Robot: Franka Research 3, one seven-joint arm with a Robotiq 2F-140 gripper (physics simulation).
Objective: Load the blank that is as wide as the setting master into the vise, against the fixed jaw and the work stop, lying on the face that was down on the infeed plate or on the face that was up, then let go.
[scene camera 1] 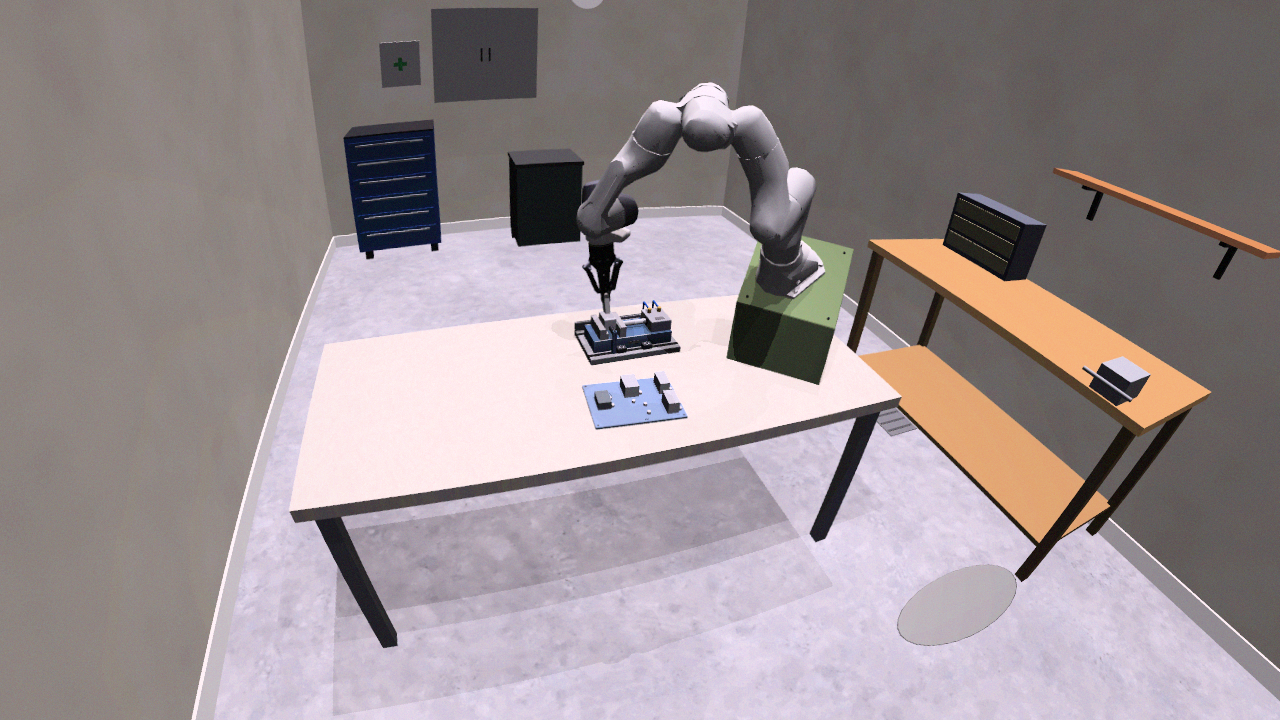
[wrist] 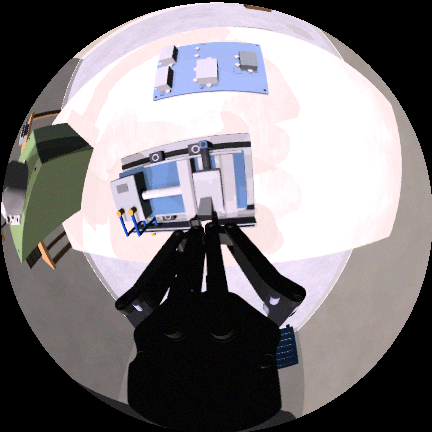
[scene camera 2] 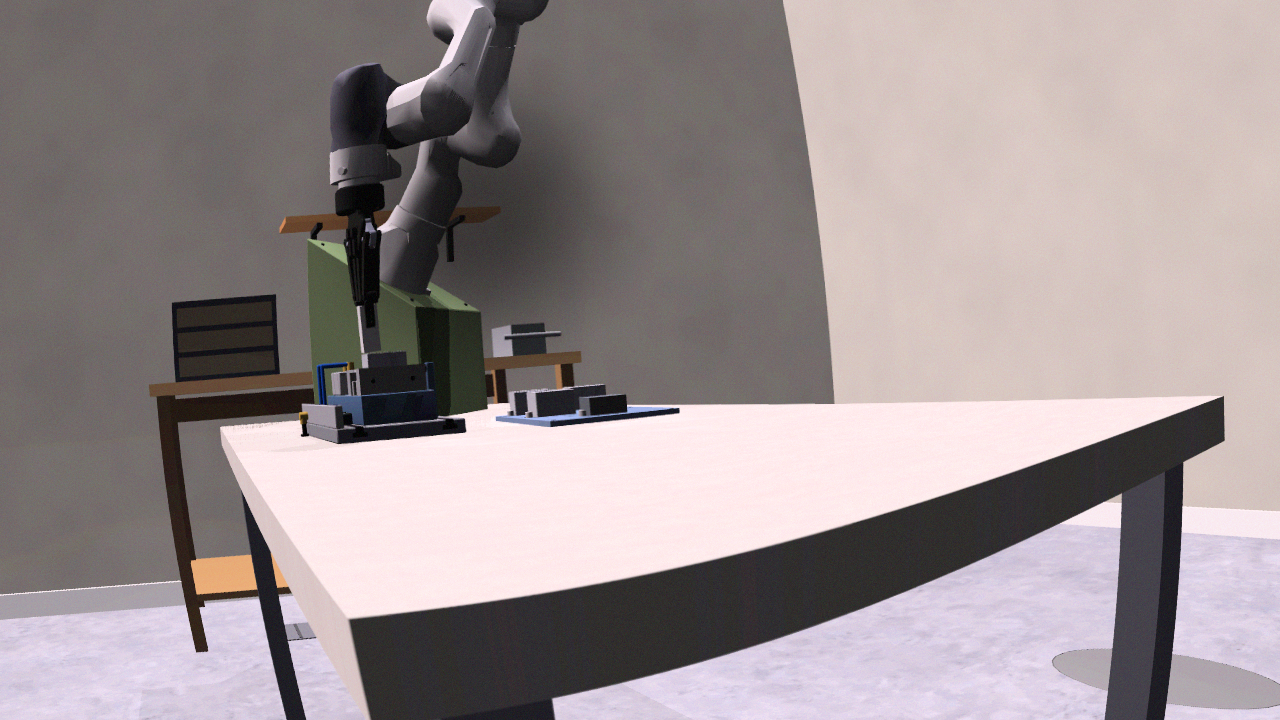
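A light grey blank (scene camera 1: 609,317) (scene camera 2: 383,360) (wrist: 207,184) lies in the vise (scene camera 1: 640,334) (scene camera 2: 393,408) (wrist: 167,172), between the left jaw (wrist: 186,192) and the right jaw (wrist: 227,182) in the wrist view. Its far end there is at the dark work stop (wrist: 205,159). Contact with the jaws and stop is too fine to tell. My gripper (scene camera 1: 606,306) (scene camera 2: 368,343) (wrist: 207,205) is shut with nothing between its fingers. It points down at the blank's near end; the tips look very close to it or touching. The face under the blank is hidden.
The blue infeed plate (scene camera 1: 617,415) (scene camera 2: 657,411) (wrist: 227,80) bears several blocks, one darker grey (scene camera 1: 603,399) (wrist: 247,60). The vise's end block (wrist: 127,195) has blue bent rods (wrist: 131,227) beside it. The green robot pedestal (scene camera 1: 778,331) (wrist: 57,170) stands beyond that end.
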